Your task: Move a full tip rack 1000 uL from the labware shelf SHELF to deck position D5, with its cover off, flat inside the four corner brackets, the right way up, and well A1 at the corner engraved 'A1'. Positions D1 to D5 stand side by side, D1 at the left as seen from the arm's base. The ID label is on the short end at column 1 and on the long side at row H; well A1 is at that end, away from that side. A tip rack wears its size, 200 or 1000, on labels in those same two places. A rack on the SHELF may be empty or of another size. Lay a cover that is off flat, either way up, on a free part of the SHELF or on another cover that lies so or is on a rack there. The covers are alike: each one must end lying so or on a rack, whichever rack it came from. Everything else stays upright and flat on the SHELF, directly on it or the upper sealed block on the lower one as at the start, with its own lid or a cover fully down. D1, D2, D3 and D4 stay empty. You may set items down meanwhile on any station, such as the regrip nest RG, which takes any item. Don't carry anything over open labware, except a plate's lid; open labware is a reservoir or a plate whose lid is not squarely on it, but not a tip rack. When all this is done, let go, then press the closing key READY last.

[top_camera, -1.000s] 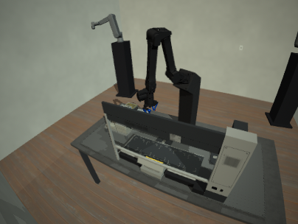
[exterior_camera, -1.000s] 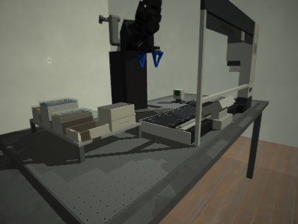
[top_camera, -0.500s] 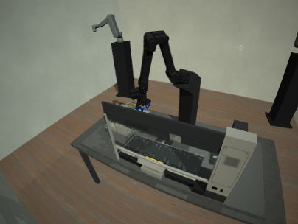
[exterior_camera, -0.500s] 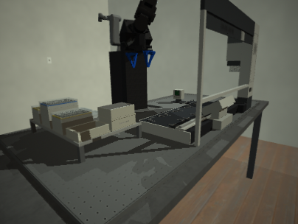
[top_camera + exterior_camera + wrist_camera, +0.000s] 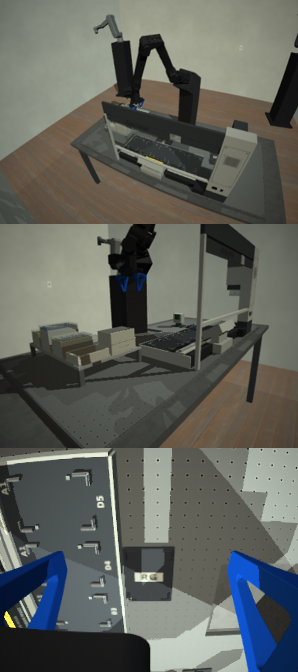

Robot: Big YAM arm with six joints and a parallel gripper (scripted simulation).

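The tip rack is 25 cm to the right of my hand, 20 cm behind it and 17 cm below it. From my hand the other things lie so: shelf label (30 cm below, 11 cm behind, 3 cm to the right); labware shelf (24 cm below, 20 cm to the right, 13 cm behind); pale block (18 cm below, 15 cm to the right, 4 cm ahead).
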